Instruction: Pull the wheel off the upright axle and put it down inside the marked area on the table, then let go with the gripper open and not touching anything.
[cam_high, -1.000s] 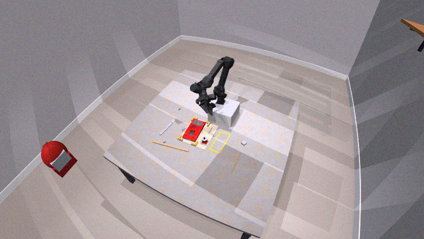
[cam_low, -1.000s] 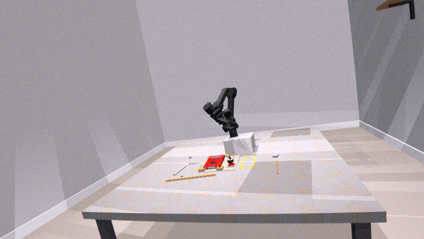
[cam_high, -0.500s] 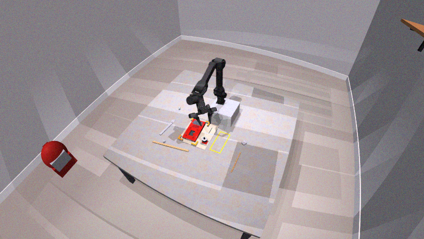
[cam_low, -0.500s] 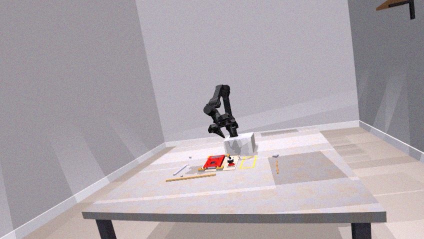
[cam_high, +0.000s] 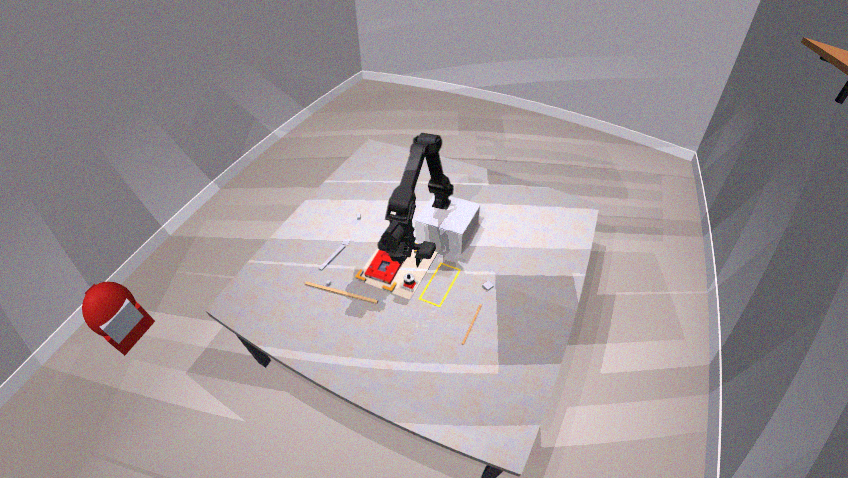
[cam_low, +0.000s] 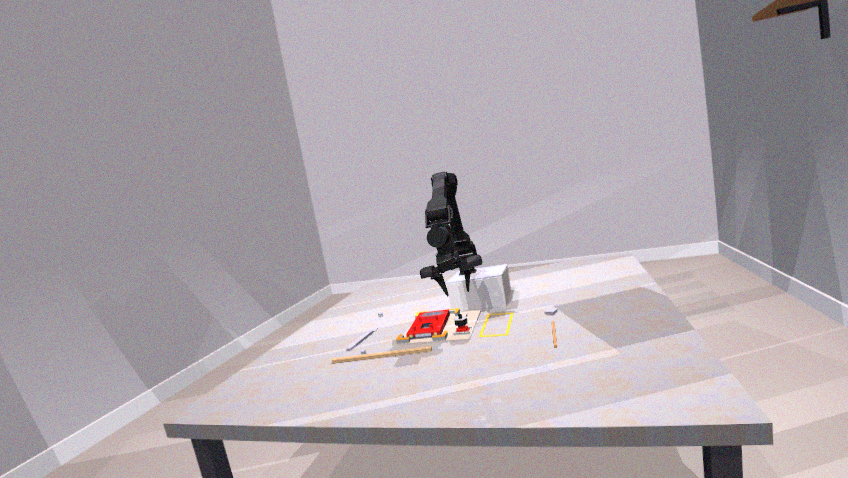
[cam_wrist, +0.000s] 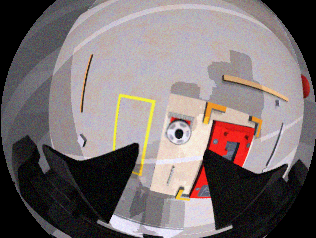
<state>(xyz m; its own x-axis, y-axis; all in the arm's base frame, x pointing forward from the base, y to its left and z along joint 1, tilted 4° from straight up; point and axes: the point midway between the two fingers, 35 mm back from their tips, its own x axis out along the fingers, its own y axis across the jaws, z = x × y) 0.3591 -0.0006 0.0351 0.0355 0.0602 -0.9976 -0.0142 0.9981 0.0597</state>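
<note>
The wheel is 10 mm to the right of my gripper tip and 90 mm below it. From my gripper tip the other things lie so: upright axle 10 mm behind, 10 mm to the right, 90 mm below; then grey bar 20 mm behind, 350 mm to the right, 120 mm below.
</note>
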